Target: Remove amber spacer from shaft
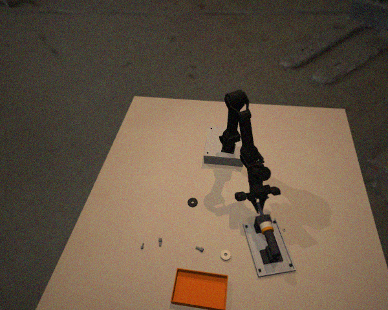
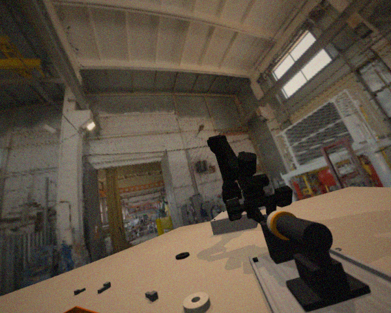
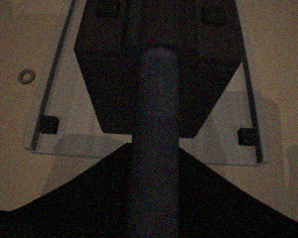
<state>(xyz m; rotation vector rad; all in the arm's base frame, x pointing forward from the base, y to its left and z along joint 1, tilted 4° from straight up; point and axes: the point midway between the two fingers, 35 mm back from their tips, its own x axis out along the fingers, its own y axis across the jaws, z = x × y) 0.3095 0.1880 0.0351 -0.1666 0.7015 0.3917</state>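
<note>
Right now the dark shaft is 50 mm ahead of my gripper tip, 20 mm to the left of it and 20 mm above it. Round my gripper tip: orange tray: 350 mm ahead, 180 mm to the right, 50 mm below; white spacer: 70 mm ahead, 30 mm to the left, 20 mm above; amber spacer: 90 mm ahead, 40 mm to the left, 20 mm above.
</note>
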